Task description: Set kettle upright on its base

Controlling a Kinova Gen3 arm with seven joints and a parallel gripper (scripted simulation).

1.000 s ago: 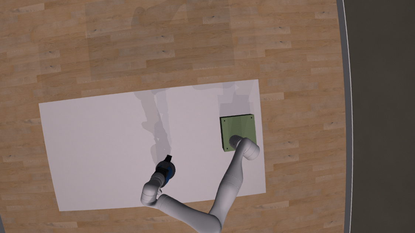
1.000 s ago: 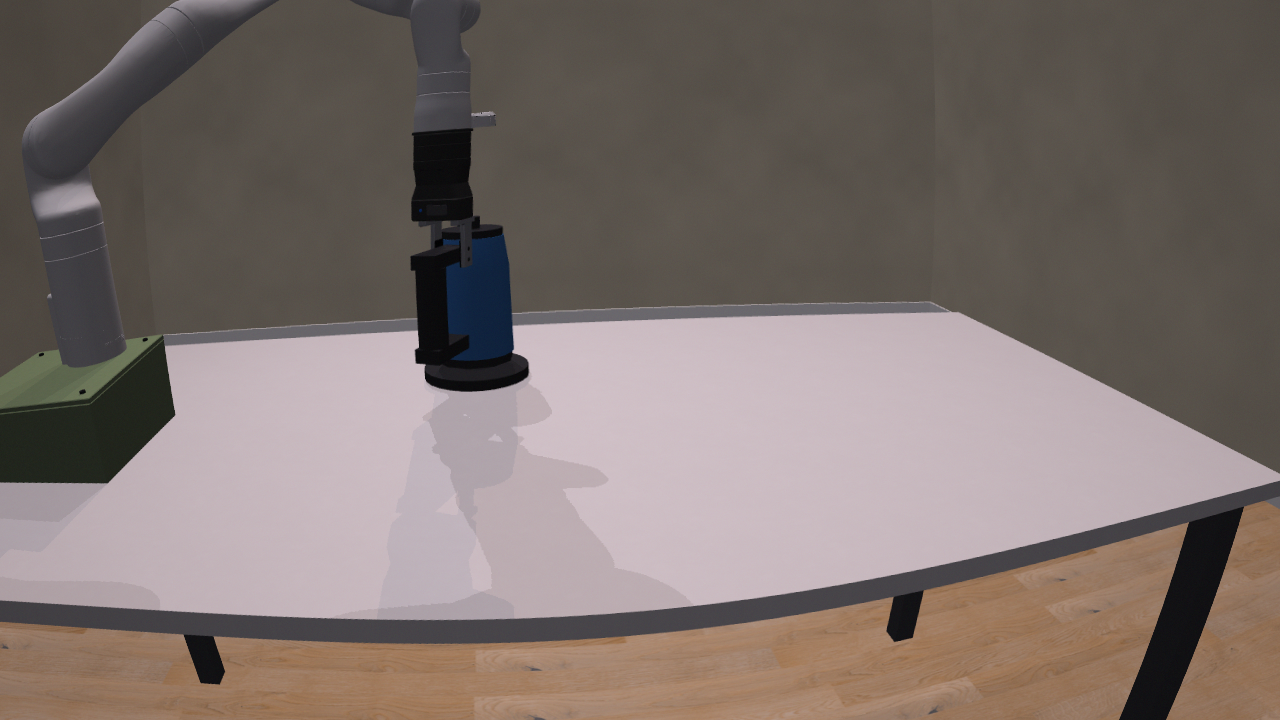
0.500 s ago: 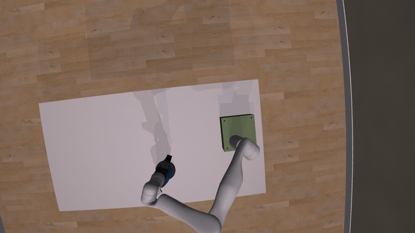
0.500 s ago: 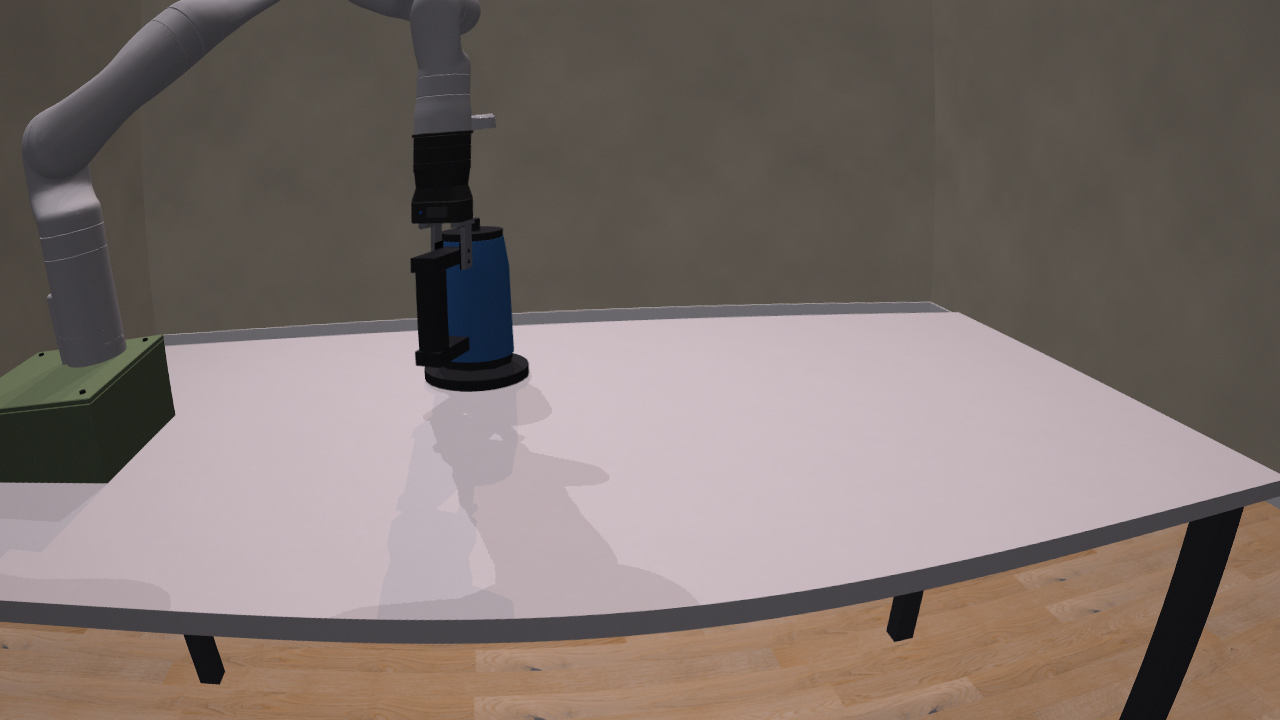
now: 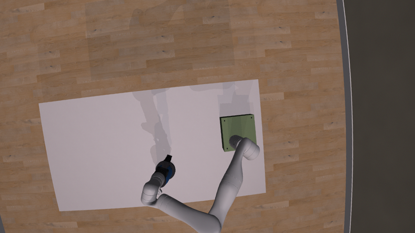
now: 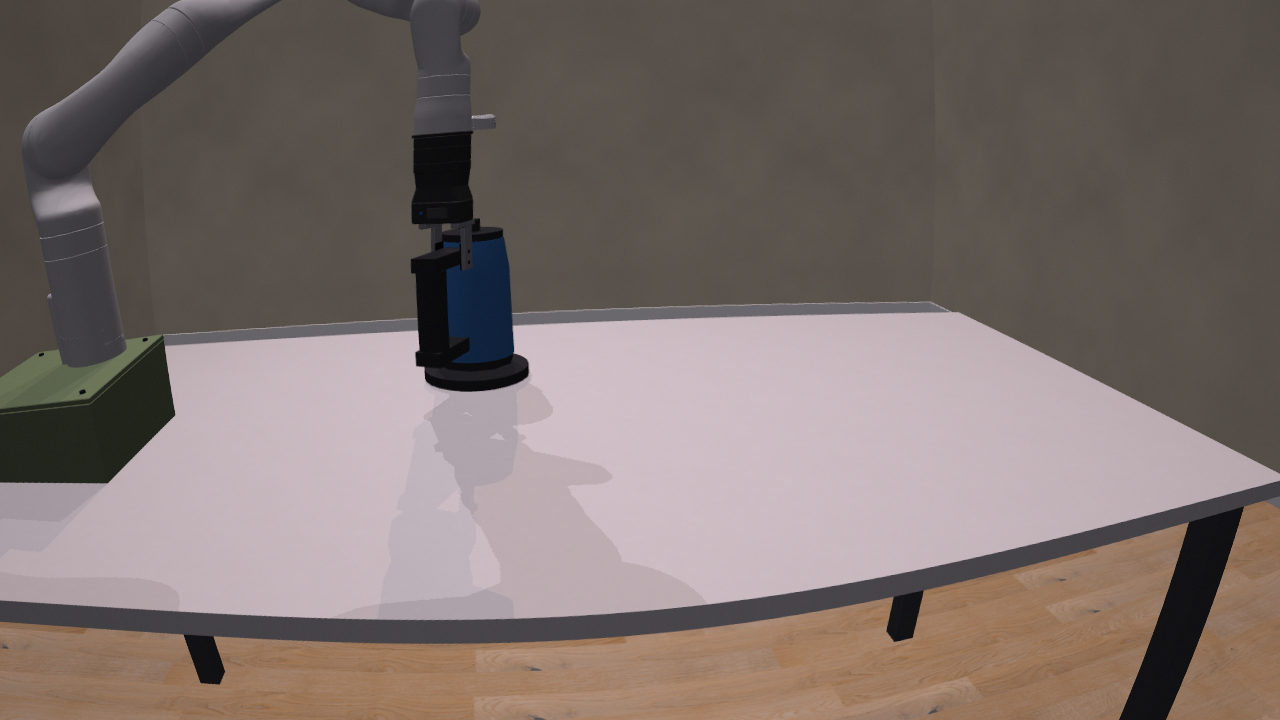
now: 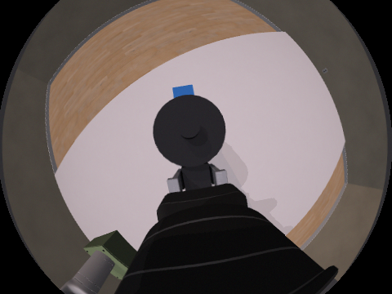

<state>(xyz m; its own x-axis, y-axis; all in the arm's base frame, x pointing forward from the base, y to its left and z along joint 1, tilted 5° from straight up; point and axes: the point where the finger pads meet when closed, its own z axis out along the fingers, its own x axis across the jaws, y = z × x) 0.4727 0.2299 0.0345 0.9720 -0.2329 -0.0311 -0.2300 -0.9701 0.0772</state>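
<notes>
Now: hand 60 mm above the blue kettle, 20 mm to the right of it and 10 mm short of it. From my hand the other things lie so: round black base 170 mm below, 60 mm to the left, 10 mm ahead.
</notes>
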